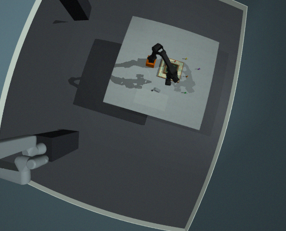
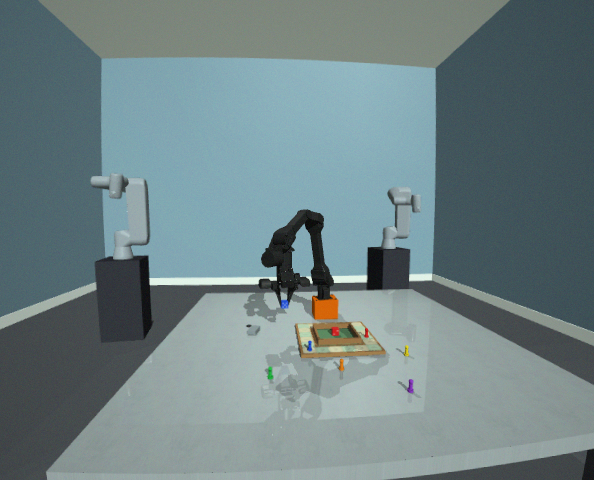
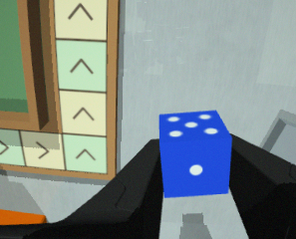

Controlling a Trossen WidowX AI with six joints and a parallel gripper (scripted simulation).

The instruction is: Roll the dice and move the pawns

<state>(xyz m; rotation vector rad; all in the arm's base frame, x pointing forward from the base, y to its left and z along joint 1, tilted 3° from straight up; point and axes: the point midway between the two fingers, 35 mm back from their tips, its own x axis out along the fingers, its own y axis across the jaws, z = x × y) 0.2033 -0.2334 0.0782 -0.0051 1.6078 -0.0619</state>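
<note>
Right now my gripper tip is 110 mm short of the red pawn, 290 mm to the right of it and 100 mm above it. Round my gripper tip: blue die right at my gripper tip; then blue pawn 150 mm ahead, 50 mm to the left, 100 mm below; then red die 50 mm ahead, 190 mm to the left, 100 mm below.
</note>
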